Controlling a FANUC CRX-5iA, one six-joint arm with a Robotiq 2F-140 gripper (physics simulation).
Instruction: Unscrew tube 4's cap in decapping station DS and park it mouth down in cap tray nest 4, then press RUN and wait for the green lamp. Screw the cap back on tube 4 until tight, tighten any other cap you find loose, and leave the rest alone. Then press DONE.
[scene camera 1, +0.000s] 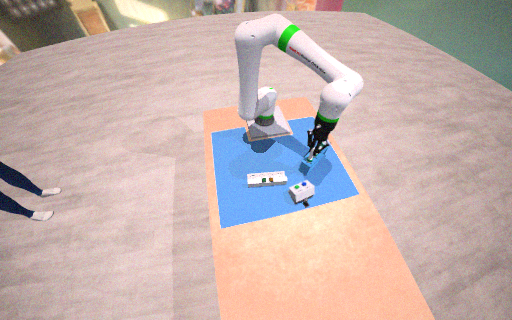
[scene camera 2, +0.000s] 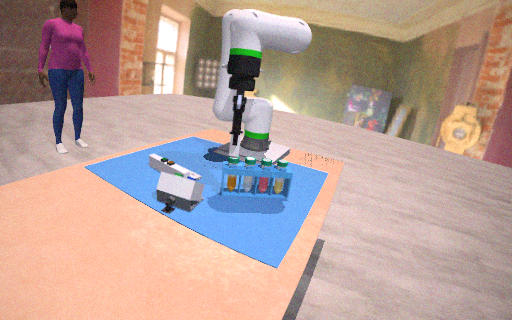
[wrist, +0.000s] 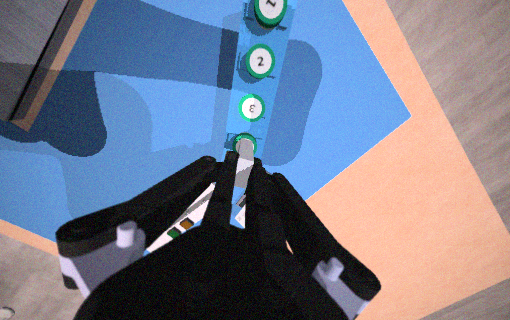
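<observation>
My gripper is shut and empty. Its closed fingertips point down at the green cap of tube 4 and hide most of its top in the wrist view; whether they touch it I cannot tell. Tube 4, with orange liquid, stands upright in the blue rack. Cap 3, cap 2 and cap 1 sit on their tubes. The white cap tray carries a dark green lamp and an amber lamp.
The button box, with a green button and a blue button, stands near the front edge of the blue mat, close to the rack and the tray. The arm's base plate is at the back.
</observation>
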